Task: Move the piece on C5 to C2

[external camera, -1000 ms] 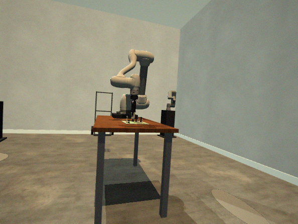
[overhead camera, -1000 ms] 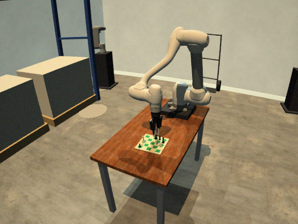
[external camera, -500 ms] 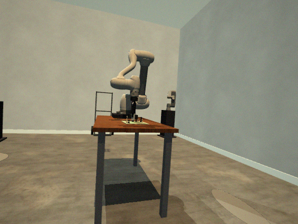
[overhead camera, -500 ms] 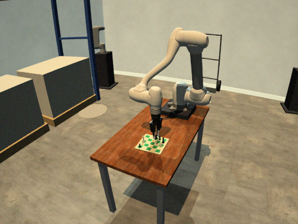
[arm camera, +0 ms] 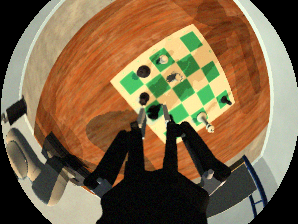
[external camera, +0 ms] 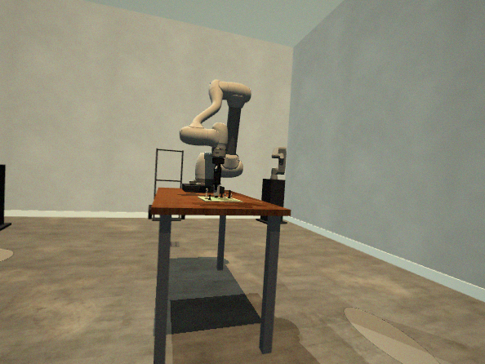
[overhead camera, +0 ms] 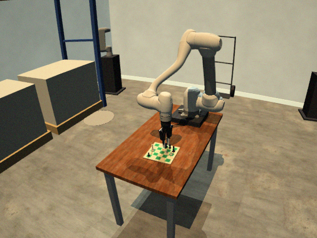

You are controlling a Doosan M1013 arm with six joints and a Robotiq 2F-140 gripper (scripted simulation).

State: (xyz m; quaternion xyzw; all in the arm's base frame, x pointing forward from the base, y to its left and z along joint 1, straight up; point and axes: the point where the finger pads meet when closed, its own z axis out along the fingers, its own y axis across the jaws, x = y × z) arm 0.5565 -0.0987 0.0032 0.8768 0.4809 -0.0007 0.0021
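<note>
The black piece lies 30 mm below my hand. The rest, counted from my hand: white piece: 70 mm ahead, 90 mm to the right, 10 mm below; chessboard: 70 mm ahead, 10 mm to the right, 50 mm below.
</note>
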